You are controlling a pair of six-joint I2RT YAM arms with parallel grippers.
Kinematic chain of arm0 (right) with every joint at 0, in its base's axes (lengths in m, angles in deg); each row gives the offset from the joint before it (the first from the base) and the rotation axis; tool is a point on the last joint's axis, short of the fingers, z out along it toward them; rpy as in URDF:
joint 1: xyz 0 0 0.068 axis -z
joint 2: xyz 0.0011 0.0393 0.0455 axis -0.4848 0.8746 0
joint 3: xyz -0.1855 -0.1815 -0.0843 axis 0.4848 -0.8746 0
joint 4: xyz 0.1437 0.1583 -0.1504 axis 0.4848 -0.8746 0
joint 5: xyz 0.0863 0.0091 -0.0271 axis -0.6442 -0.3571 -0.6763
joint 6: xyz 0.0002 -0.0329 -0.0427 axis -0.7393 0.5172 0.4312
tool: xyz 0 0 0 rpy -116.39 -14.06 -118.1
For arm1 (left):
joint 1: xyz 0 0 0.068 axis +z
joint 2: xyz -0.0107 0.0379 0.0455 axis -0.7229 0.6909 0
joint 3: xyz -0.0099 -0.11 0.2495 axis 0.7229 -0.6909 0
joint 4: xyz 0.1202 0.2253 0.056 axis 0.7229 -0.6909 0
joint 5: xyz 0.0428 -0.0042 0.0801 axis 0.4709 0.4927 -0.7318
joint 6: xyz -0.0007 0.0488 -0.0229 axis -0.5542 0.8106 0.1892
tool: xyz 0 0 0 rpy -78.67 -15.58 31.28
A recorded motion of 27 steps. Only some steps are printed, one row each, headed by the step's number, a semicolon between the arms.
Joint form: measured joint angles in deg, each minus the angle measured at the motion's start. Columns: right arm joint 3, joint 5, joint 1, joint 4, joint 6, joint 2; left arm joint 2, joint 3, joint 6, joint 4, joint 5, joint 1.
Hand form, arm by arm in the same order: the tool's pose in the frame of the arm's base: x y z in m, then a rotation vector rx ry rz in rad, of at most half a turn. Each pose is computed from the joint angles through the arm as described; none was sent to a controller.
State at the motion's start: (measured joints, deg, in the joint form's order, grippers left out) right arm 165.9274 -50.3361 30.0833 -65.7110 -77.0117 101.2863; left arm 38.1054 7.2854 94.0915 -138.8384 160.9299 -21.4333
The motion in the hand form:
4: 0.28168 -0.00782 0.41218 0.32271 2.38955 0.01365; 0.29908 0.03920 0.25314 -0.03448 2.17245 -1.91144
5: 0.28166 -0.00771 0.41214 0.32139 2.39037 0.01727; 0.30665 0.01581 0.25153 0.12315 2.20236 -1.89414
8: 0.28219 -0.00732 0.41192 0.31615 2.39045 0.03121; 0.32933 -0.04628 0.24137 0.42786 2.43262 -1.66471
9: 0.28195 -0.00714 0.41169 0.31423 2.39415 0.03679; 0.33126 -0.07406 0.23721 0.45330 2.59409 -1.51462
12: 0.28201 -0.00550 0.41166 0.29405 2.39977 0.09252; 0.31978 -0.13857 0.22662 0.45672 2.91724 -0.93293
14: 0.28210 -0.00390 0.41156 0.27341 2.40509 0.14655; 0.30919 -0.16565 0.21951 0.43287 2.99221 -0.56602
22: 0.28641 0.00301 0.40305 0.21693 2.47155 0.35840; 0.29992 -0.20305 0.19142 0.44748 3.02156 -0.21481
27: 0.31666 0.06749 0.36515 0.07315 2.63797 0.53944; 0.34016 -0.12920 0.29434 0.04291 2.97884 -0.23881
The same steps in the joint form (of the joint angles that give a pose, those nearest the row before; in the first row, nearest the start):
4: 0.00 0.00 0.00 0.22 0.00 0.00; -5.64 2.12 2.24 6.57 -3.89 -10.67
5: 0.00 -0.17 0.00 0.20 0.00 0.00; -5.72 2.32 1.34 10.88 -5.22 -15.32
8: -0.04 -0.83 0.00 0.37 0.00 0.04; -5.92 2.43 -13.44 29.92 -18.53 -27.15
9: -0.04 -1.12 0.00 0.20 0.00 0.04; -5.92 2.47 -21.03 34.23 -27.15 -32.26
12: -0.04 -3.76 0.00 0.20 -0.02 0.04; -5.88 2.49 -35.67 39.01 -53.35 -45.05
14: -0.04 -6.34 0.00 0.17 0.00 0.07; -5.31 2.49 -41.64 39.45 -68.17 -51.17
22: -0.04 -16.11 -0.20 -1.75 -0.57 1.53; -0.52 2.78 -47.12 40.96 -81.72 -58.44
27: -0.04 -19.96 -11.39 -1.29 -5.11 9.33; -3.10 22.69 -49.20 22.25 -81.37 -45.11

